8 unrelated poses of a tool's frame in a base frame.
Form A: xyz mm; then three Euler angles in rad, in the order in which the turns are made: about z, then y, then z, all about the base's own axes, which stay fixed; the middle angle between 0 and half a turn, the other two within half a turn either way.
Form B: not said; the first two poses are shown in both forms.
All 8 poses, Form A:
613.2 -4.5 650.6 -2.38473 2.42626 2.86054
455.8 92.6 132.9 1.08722 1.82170 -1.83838
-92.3 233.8 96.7 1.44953 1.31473 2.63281
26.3 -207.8 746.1 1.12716 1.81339 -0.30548
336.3 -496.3 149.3 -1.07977 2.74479 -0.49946
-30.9 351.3 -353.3 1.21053 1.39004 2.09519
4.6 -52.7 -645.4 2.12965 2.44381 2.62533
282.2 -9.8 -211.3 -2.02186 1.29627 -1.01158
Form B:
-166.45 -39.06 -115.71 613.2 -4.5 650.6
104.88 -14.84 -23.81 455.8 92.6 132.9
-61.74 -57.66 -162.53 -92.3 233.8 96.7
129.45 67.79 -62.72 26.3 -207.8 746.1
168.65 19.83 148.74 336.3 -496.3 149.3
-78.08 -29.51 165.29 -30.9 351.3 -353.3
-157.51 -33.97 158.55 4.6 -52.7 -645.4
71.62 30.71 163.79 282.2 -9.8 -211.3

